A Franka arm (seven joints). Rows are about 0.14 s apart.
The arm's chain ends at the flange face. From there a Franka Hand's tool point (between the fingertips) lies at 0.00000 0.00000 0.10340 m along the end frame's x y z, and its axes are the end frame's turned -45 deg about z.
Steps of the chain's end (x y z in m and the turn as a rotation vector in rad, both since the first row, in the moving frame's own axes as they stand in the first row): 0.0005, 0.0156, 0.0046, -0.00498, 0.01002, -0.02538; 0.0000, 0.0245, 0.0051, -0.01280, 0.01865, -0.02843; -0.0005, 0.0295, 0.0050, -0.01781, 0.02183, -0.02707; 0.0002, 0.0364, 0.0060, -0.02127, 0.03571, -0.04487
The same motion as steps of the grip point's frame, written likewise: -0.0103, 0.0125, 0.0046, -0.01061, 0.00356, -0.02538; -0.0169, 0.0196, 0.0051, -0.02224, 0.00414, -0.02843; -0.0209, 0.0234, 0.0050, -0.02803, 0.00284, -0.02707; -0.0244, 0.0300, 0.0059, -0.04029, 0.01021, -0.04487
